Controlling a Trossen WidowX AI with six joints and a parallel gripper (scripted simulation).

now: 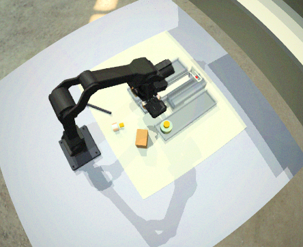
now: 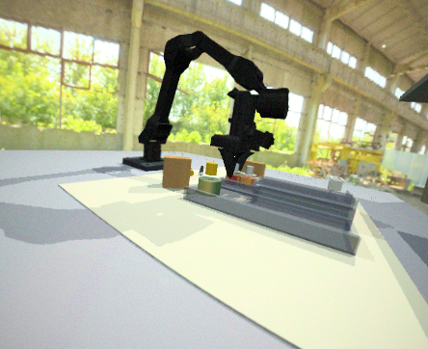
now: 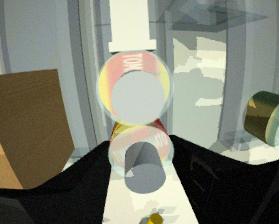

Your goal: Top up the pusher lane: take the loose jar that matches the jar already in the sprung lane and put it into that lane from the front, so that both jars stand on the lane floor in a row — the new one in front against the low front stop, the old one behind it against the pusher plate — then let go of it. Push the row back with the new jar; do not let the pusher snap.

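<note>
Now: gripper tip 90 mm past the brown box and 120 mm to the left of it. From my gripper tip the other things lie so: thin black rod 190 mm behind, 100 mm to the left, 30 mm below; then grey pusher rack 150 mm ahead, 10 mm to the right, 10 mm below.
</note>
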